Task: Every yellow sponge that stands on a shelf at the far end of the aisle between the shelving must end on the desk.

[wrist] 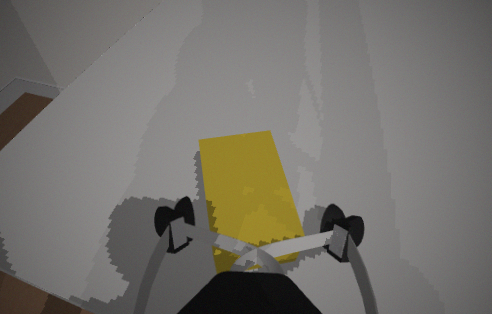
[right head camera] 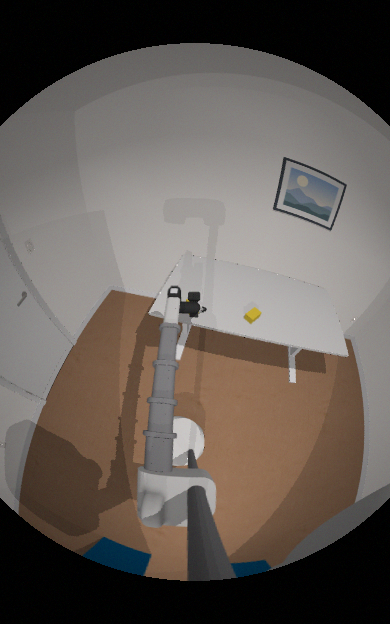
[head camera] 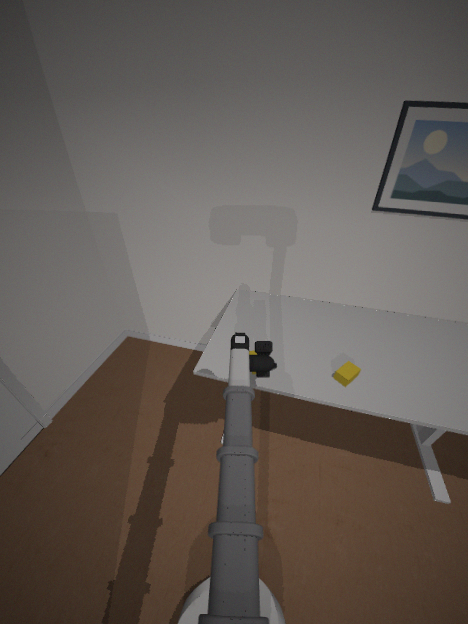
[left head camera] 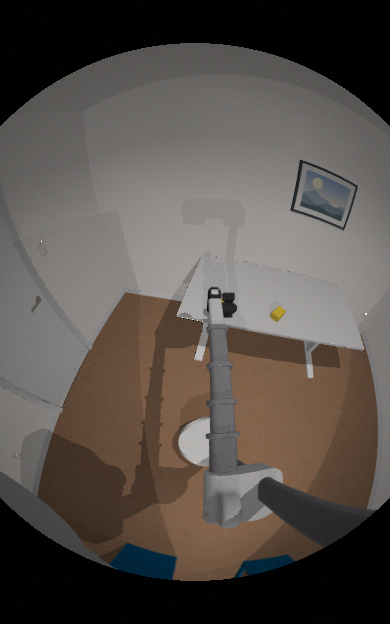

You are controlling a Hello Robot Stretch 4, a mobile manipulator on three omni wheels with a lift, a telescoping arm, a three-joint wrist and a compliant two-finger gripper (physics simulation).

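Frame: origin at the robot's base, x ahead, y down, z left, level; metres.
Where they show: gripper, between the fingertips: (wrist: 259,218); robot's base, origin of its link: (right head camera: 178,439) (left head camera: 204,440).
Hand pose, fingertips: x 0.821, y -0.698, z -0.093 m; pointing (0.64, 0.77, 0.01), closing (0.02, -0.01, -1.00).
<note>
Things, the pixels of their top centre, and the offset from my fingertips. "spot": a spot on its surface instead. Level surfaces: height alone.
- white desk, height of its surface: dy +0.005 m
- second yellow sponge, centre of its top: (head camera: 348,370) (right head camera: 253,312) (left head camera: 278,311) dz -0.386, dx -0.050, dy -0.040 m
- door handle, a spot on its surface: (left head camera: 36,304) spot: dz +1.395, dx -0.121, dy -0.196 m
One yellow sponge (wrist: 245,175) lies on the white desk (head camera: 403,352) (left head camera: 320,300) (right head camera: 300,310) (wrist: 425,150) near its left end. My gripper (wrist: 259,218) is open around it, a fingertip on each side, with gaps between the tips and the sponge. In the head views the gripper (head camera: 262,363) (left head camera: 228,306) (right head camera: 192,307) is over the desk's left part and hides most of that sponge; slivers of yellow show beside it. A second yellow sponge (head camera: 347,373) (left head camera: 278,313) (right head camera: 253,315) lies on the desk to the right, near the front edge. The shelves' contents do not show.
A wall is behind the desk, with a framed picture (head camera: 377,166) (left head camera: 296,187) (right head camera: 279,185) at the right. Blue pieces (left head camera: 145,561) (right head camera: 117,556) show at the bottom of the side head views. A door handle (left head camera: 36,304) (right head camera: 22,299) is at the left. Desk legs reach the brown floor.
</note>
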